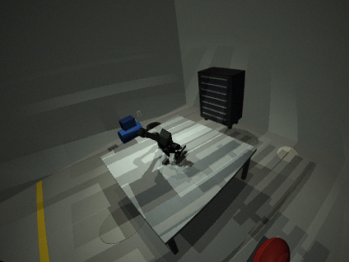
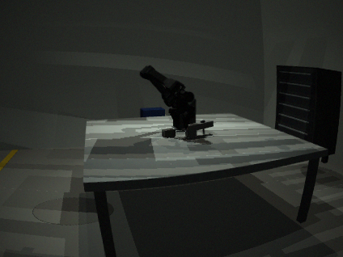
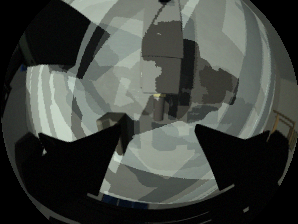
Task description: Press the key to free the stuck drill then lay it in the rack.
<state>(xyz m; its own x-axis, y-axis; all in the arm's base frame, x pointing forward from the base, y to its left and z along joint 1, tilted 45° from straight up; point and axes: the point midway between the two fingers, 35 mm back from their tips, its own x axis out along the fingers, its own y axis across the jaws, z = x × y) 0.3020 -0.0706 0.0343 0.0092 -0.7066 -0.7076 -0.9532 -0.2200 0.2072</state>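
Right now the drill is 20 mm behind my gripper tip, 70 mm to the left of it and 10 mm below it. Also, from my gripper tip: small dark block 60 mm behind, 60 mm to the right, 40 mm below.
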